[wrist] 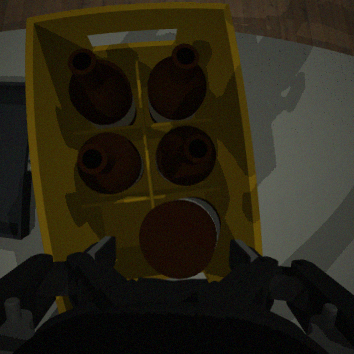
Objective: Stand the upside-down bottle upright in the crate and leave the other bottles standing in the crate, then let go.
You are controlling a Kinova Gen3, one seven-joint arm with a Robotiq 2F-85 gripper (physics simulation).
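Places are measured from the arm's base along level axes (x ahead, y left, z up), in metres.
Pixels of known places: gripper, fingertip midpoint: point(172, 250).
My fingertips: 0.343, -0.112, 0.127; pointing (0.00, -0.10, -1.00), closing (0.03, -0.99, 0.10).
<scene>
Ahead of a thing's pixels: the offset from my fingertips to its middle, as dx, dy, dz. "pt": to the spot under its first point. Level surfaces: height alone.
The yellow crate @[pt +0.043, -0.067, -0.018] point(249, 195) has compartments in two columns. The upside-down bottle @[-0.006, -0.035, -0.108] point(177, 240) shows its flat round brown base, in the right compartment of the row nearest the gripper. Several other brown bottles stand neck up: one at the far left point(102, 95), one at the far right point(176, 90), one at the middle left point(120, 167) and one at the middle right point(182, 167). My gripper point(172, 250) is wide open, with a fingertip on either side of the upside-down bottle's base in this view. Its neck is hidden, and whether the fingers touch it cannot be told.
The left compartment @[pt -0.023, +0.075, -0.184] point(115, 220) of the nearest row holds no bottle. A dark tray-like box @[pt +0.066, +0.256, -0.187] point(12, 160) lies left of the crate on the pale table @[dz -0.192] point(310, 165). The crate's raised walls and thin dividers surround the bottles. Wooden floor shows beyond the table's far edge.
</scene>
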